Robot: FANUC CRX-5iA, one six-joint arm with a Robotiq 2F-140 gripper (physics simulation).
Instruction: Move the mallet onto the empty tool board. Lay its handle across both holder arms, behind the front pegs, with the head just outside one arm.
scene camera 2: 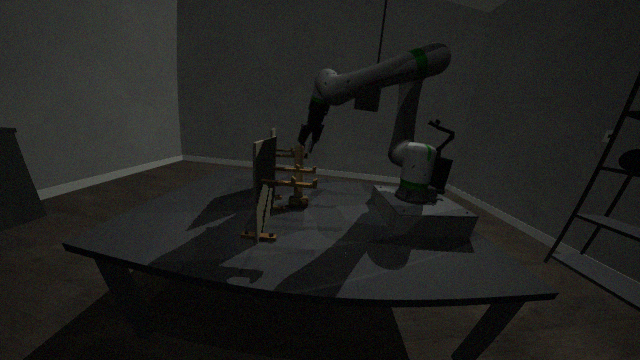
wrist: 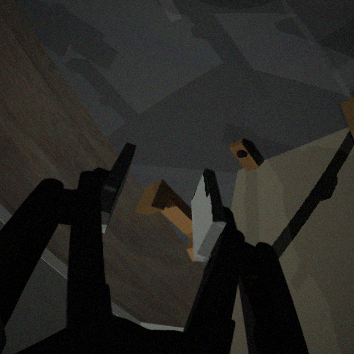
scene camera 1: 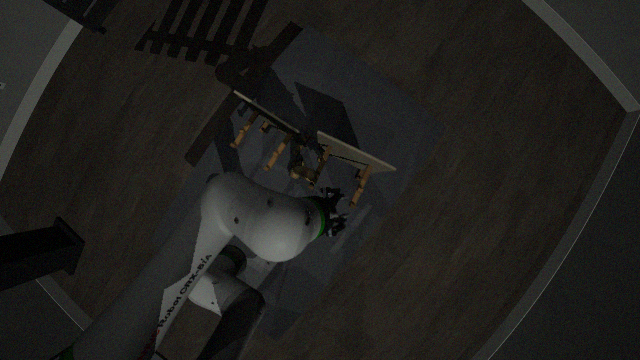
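Seen in the pictures: gripper, fingertip midpoint: (scene camera 2: 304, 152) (wrist: 164, 174) (scene camera 1: 346, 206); arm's base, link origin: (scene camera 2: 410, 197) (scene camera 1: 230, 260).
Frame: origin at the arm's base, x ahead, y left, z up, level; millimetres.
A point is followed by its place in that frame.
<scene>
The wooden mallet's round head (scene camera 1: 302, 173) @[z 139, x 520, y -77 mm] (scene camera 2: 298, 201) @[z -54, x 513, y 1 mm] is low, near the table, and its handle rises upright between the two boards. My gripper (scene camera 1: 342, 210) @[z 114, x 507, y -268 mm] (scene camera 2: 305, 145) @[z 114, x 507, y -268 mm] (wrist: 164, 174) @[z 114, x 507, y -268 mm] is partly open with nothing visible between its fingers. It hangs in front of the right tool board (scene camera 1: 380, 162) @[z 230, x 675, y -259 mm] (wrist: 260, 210) @[z 15, x 674, y -260 mm]. That board's outer holder arm (scene camera 1: 361, 186) @[z 122, x 595, y -274 mm] (wrist: 176, 217) @[z 121, x 547, y -280 mm] shows below and between the fingers in the wrist view. The left tool board (scene camera 1: 270, 113) @[z 210, x 623, y 103 mm] (scene camera 2: 265, 155) @[z 162, x 618, y 158 mm] has pegged holder arms (scene camera 1: 277, 154) @[z 114, x 526, y 39 mm] (scene camera 2: 290, 183) @[z 99, x 532, y 213 mm]. The mallet does not show in the wrist view.
The boards stand on a dark table (scene camera 1: 410, 125) @[z -88, x 999, y -364 mm] (scene camera 2: 175, 255) @[z -88, x 823, y 339 mm]. A wooden foot (wrist: 242, 155) @[z -72, x 644, y -284 mm] shows beside the right board. The robot's pedestal (scene camera 2: 435, 225) @[z -37, x -15, y 178 mm] is on the right in scene camera 2. A slatted dark structure (scene camera 1: 195, 42) is at scene camera 1's upper left.
</scene>
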